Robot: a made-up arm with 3 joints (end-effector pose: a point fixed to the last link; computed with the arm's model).
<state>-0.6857 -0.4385 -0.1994</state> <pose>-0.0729 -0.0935 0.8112 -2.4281 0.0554 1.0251</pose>
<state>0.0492 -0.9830 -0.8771</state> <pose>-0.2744 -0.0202 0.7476 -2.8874 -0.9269 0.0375</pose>
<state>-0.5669 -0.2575 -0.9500</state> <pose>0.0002 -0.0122 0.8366 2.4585 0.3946 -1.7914</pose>
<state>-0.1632 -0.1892 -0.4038</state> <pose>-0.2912 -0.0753 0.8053 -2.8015 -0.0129 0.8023</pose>
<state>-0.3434 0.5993 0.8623</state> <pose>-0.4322 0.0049 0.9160 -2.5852 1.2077 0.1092</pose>
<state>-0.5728 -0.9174 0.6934</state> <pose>-0.2144 -0.0152 0.5958 -1.6765 0.2260 -0.1328</pose>
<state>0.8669 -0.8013 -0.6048</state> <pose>-0.4971 -0.0576 0.4190 -2.7236 -0.8328 -1.1132</pose>
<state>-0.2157 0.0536 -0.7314</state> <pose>-0.2126 -0.0337 0.8521 2.6817 -0.0223 -1.4563</pose>
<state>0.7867 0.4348 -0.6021</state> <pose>-0.6183 -0.0242 0.4950 3.0655 -0.5227 -0.2537</pose>
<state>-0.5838 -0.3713 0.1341</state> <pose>-0.1864 -0.0992 0.7956 -2.3730 0.2733 0.6368</pose>
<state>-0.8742 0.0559 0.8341</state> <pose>-0.1583 -0.0496 0.8928 -2.3016 1.0456 0.5311</pose>
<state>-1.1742 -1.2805 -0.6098</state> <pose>0.2012 -0.0371 0.6432 -2.0750 -0.4447 0.9911</pose>
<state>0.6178 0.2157 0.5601</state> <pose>-0.6685 -0.0586 0.3620 -2.2281 0.3952 -0.8576</pose>
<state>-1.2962 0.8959 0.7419</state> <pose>0.2847 0.0486 0.9876 1.9855 -1.1158 -1.4567</pose>
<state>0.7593 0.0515 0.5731</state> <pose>-0.6219 -0.0702 0.2574 -2.0544 0.1511 -1.0609</pose>
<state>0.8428 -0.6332 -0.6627</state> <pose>-0.5169 -0.0537 0.4370 -2.9080 -0.6562 -0.8976</pose>
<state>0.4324 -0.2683 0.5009</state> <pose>-0.5404 -0.0840 0.4109 -2.0893 -0.0069 -0.7666</pose>
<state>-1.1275 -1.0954 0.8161</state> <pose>-0.0620 0.0330 0.5889 -1.4862 0.6359 0.1446</pose>
